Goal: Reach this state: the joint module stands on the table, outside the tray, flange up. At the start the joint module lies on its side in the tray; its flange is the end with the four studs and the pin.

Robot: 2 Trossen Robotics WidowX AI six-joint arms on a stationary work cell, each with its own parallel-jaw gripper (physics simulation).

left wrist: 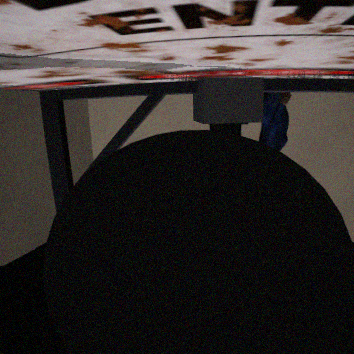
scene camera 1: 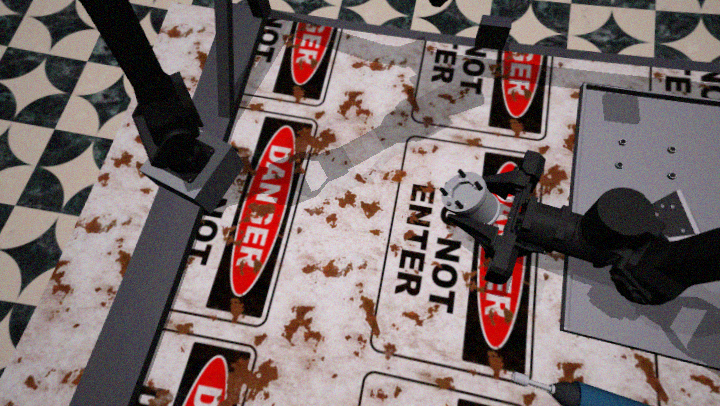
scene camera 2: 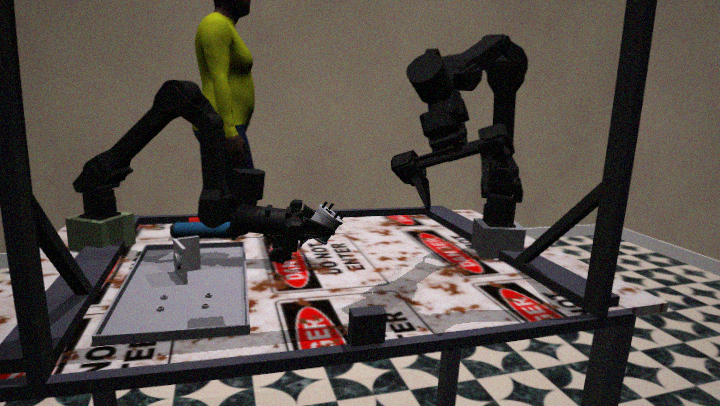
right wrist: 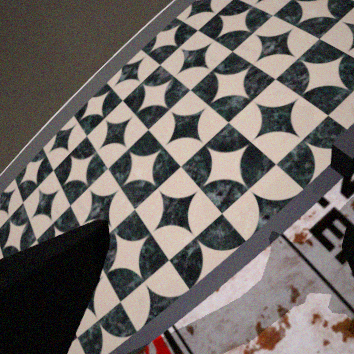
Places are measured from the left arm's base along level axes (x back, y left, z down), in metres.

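Pixels of known places: left gripper, fingertip midpoint: (left wrist: 191,220) (scene camera 1: 454,198) (scene camera 2: 334,228); right gripper, fingertip midpoint: (scene camera 2: 456,202) (right wrist: 228,235); left arm's base, origin of the base link: (scene camera 2: 100,215); right arm's base, origin of the base link: (scene camera 1: 186,157) (scene camera 2: 498,223).
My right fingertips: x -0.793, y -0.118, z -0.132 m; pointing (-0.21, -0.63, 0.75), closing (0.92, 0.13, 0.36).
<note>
Ahead of a thing's pixels: the offset from my right fingertips to its top centre. "spot": to the spot under its first point.
The joint module {dx +0.281, dy +0.209, dz +0.066 m} (scene camera 1: 469,197) (scene camera 2: 325,219) is a short white-grey cylinder outside the tray, over the printed table. Its flange with dark studs faces upward but tilted, toward the picture's right in scene camera 2. In the left wrist view, the module's dark round end {spot: dx +0.303, dy +0.200, dz +0.142 m} (left wrist: 200,240) fills the lower half. My left gripper (scene camera 1: 474,202) (scene camera 2: 319,225) is shut on the module, one finger on each side, and holds it tilted above the table. My right gripper (scene camera 2: 459,186) (right wrist: 228,235) is open and empty, high over the table. The grey tray {dx +0.481, dy +0.004, dz +0.191 m} (scene camera 1: 600,191) (scene camera 2: 131,302) lies beside the left gripper.
An angled bracket {dx +0.494, dy +0.034, dz +0.133 m} (scene camera 1: 678,214) (scene camera 2: 187,253) and several small nuts are in the tray. A blue-handled tool {spot: dx +0.563, dy +0.285, dz +0.169 m} (scene camera 1: 600,395) (scene camera 2: 199,229) lies near it. A dark block {dx +0.107, dy -0.091, dz +0.150 m} (scene camera 1: 493,32) (scene camera 2: 367,325) is on the table edge. Frame posts (scene camera 2: 617,151) rise around the table. A person (scene camera 2: 224,70) stands behind.
</note>
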